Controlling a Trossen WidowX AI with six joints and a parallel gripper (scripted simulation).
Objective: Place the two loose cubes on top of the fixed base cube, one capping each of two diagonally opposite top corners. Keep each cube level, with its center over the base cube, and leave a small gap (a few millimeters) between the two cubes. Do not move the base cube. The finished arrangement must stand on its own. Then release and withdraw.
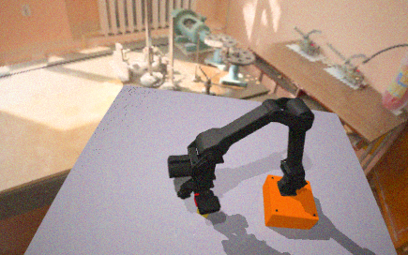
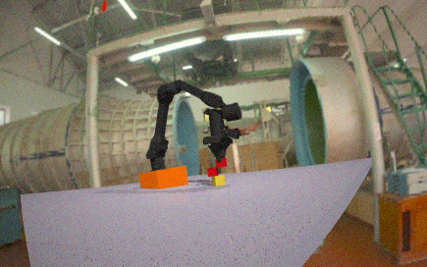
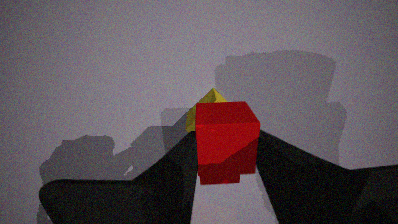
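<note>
Now: gripper tip 2 cm past the yellow base cube and 7 cm above it.
</note>
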